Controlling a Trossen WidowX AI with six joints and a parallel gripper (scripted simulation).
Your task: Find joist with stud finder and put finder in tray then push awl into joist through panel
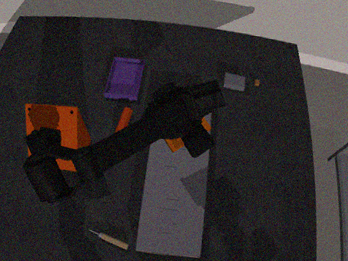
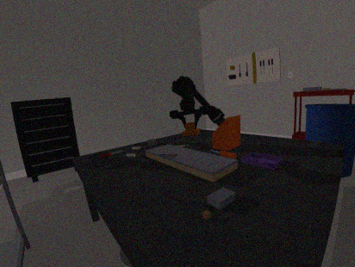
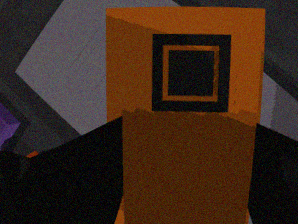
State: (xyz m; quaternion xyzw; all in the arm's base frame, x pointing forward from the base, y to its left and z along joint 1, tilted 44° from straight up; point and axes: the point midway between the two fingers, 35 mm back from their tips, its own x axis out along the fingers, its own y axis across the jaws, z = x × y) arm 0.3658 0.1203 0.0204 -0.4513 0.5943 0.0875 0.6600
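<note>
Now: gripper tip 40 mm below the square light, 20 mm short of it and 10 mm to the right of it. Round my gripper tip: grey block: 300 mm to the left, 170 mm below, 160 mm ahead; purple tray: 240 mm to the left, 240 mm behind, 170 mm below; stud finder: 20 mm above.
</note>
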